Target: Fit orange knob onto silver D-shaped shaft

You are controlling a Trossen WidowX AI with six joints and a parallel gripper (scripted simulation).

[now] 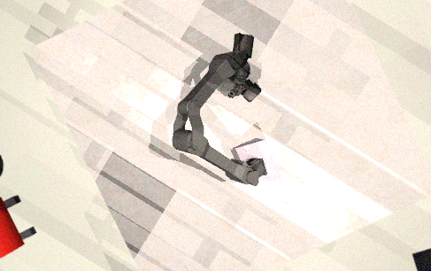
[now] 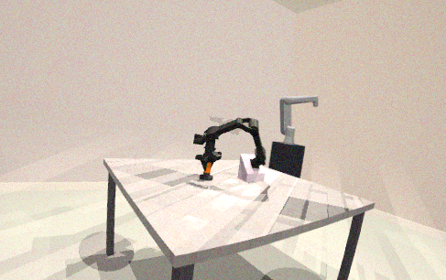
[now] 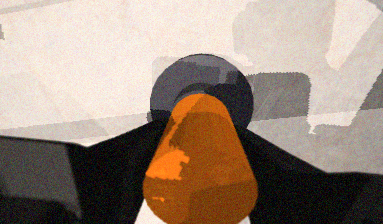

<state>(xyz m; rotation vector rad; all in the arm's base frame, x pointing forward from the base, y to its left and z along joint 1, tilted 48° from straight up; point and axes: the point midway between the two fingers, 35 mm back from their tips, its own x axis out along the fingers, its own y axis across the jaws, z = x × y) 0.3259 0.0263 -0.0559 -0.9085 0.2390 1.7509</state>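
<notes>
Now: the dark round pedestal 20 mm below my gripper tip. From my gripper tip the other things lie so: orange knob: 30 mm above.
</notes>
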